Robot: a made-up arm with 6 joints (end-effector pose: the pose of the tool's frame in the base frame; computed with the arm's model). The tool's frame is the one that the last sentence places. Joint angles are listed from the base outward.
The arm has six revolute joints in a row. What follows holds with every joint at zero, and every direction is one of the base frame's. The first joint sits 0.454 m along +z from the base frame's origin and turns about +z. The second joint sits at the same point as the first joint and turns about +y. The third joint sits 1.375 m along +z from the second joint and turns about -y. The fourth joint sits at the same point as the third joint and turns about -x. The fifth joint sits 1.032 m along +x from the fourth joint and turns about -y. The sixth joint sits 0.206 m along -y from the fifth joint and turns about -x. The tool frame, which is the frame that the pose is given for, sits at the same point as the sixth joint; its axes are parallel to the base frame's.
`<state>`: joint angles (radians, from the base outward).
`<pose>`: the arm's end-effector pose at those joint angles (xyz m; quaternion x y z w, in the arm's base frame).
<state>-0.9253 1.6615 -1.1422 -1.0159 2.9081 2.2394</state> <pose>0.1164 -0.3350 0.1525 0.8386 -0.5339 0.0725 0.0804</pose>
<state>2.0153 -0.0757 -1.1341 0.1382 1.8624 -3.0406</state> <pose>0.0007 0.4730 0.9395 -0.4480 -0.8011 -0.2556 0.3038</pose>
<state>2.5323 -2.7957 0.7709 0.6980 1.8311 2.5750</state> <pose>1.1988 -0.6442 -1.3857 0.0944 0.7601 -0.5667 0.3034</pose>
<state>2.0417 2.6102 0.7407 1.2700 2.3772 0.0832</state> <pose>-0.2092 0.5455 -1.7756 -0.3358 -0.1210 -0.9341 0.0092</pose>
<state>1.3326 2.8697 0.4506 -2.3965 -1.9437 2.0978</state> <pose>-0.2645 -0.4475 -1.4481 0.2876 0.6571 0.5380 0.4429</pose>
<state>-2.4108 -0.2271 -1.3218 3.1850 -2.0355 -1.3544</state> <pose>0.0216 -0.2570 0.8724 0.5292 -0.5412 0.6428 0.1176</pose>
